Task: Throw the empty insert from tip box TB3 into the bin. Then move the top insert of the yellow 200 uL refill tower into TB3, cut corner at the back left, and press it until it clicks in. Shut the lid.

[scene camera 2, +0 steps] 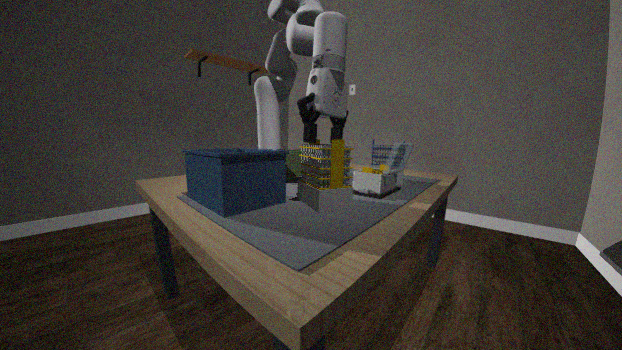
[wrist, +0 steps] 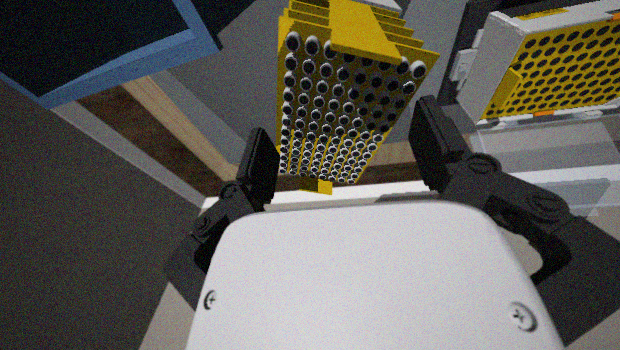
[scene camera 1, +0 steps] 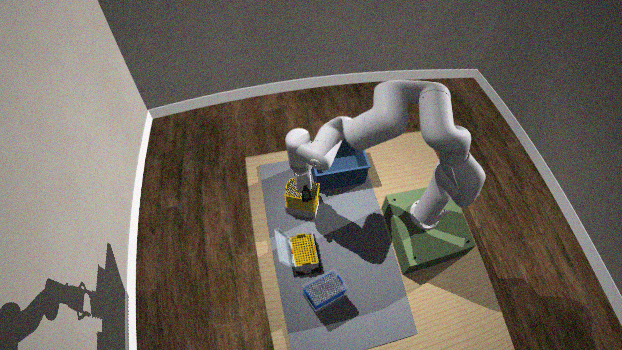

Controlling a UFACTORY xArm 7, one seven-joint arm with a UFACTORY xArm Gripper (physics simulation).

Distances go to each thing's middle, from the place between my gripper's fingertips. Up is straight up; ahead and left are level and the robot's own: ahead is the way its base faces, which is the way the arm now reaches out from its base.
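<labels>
Clear lid (wrist: 567, 157): my gripper 80 mm short of it, 210 mm to the right of it, 30 mm above it. Blue bin (scene camera 2: 229, 181): 140 mm behind my hand, 160 mm to the right of it, 80 mm below it.
</labels>
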